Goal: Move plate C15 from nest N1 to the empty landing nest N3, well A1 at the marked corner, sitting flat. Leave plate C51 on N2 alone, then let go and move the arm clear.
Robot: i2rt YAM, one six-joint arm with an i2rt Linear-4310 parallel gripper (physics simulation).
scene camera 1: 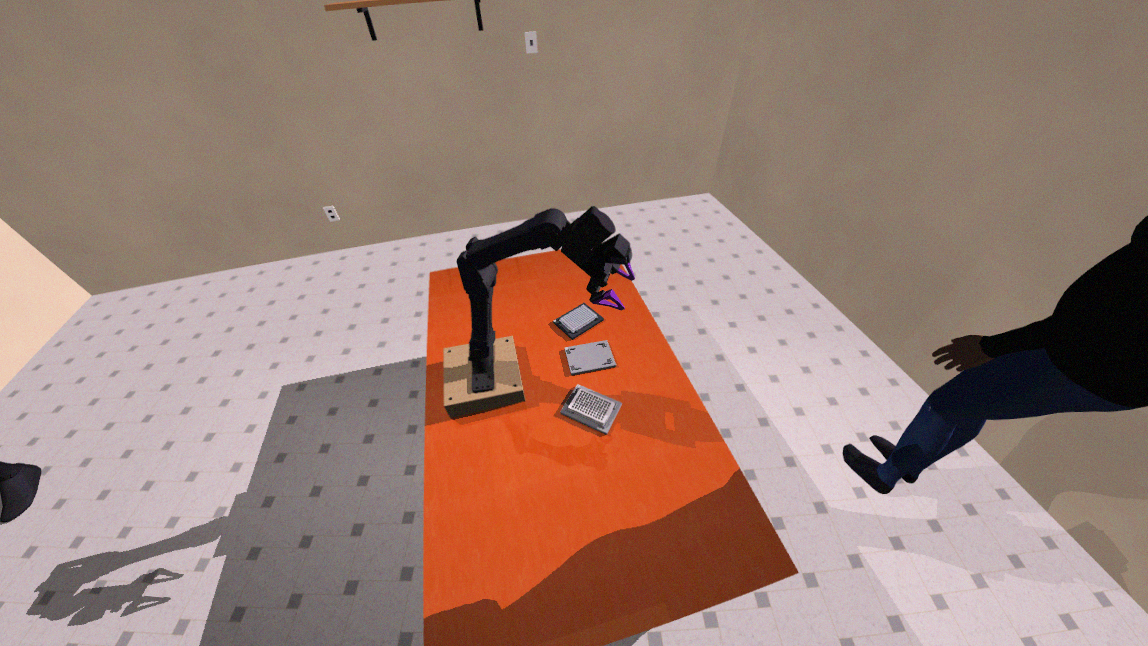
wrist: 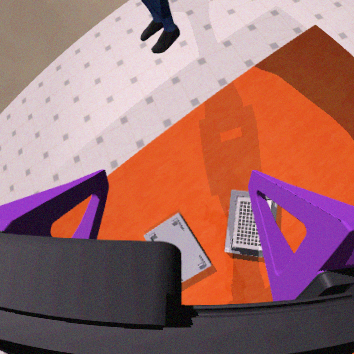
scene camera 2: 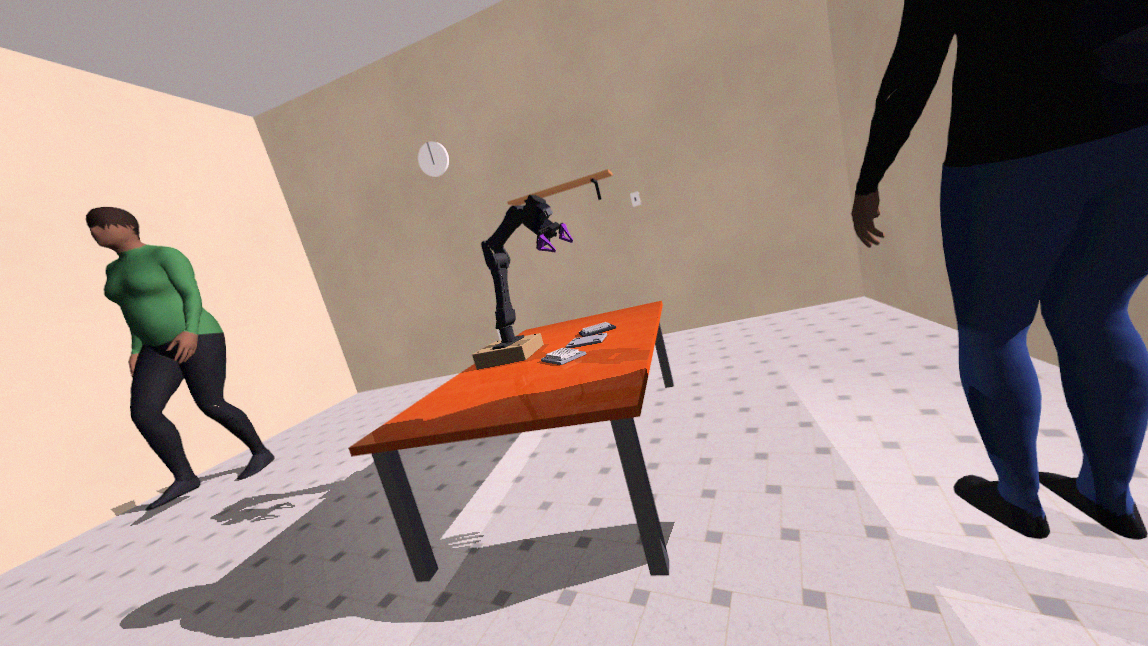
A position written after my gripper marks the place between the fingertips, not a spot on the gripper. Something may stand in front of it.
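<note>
There is my gripper (scene camera 1: 628, 294), open and holding nothing. The wrist view shows me that same gripper (wrist: 178, 177) too.
</note>
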